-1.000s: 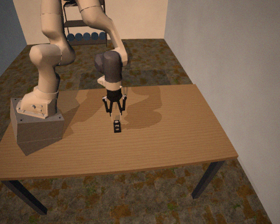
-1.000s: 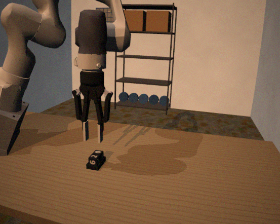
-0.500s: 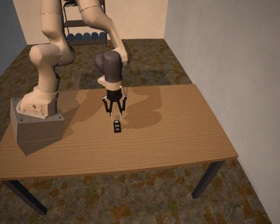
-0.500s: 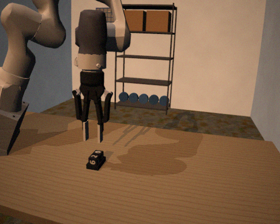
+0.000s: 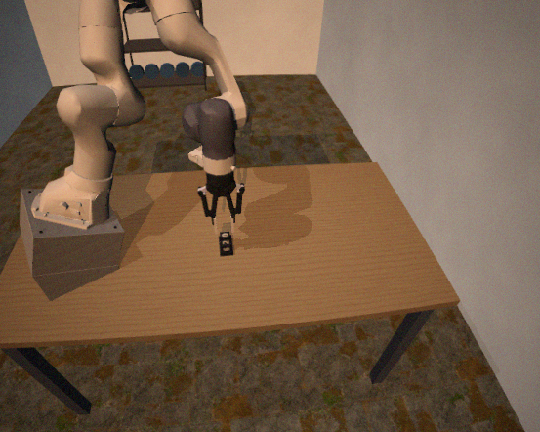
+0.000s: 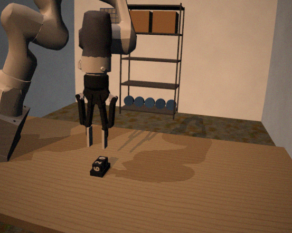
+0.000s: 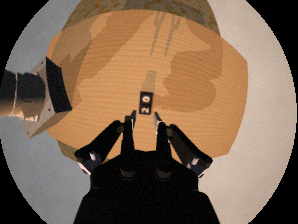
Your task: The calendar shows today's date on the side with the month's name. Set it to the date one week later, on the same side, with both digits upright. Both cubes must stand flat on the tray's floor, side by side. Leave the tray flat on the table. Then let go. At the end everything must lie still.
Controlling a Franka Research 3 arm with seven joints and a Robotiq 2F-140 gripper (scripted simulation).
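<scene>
My hand is 11 cm above the cube. The rest, counted from my hand: black calendar tray: 2 cm to the left, 12 cm below.
</scene>
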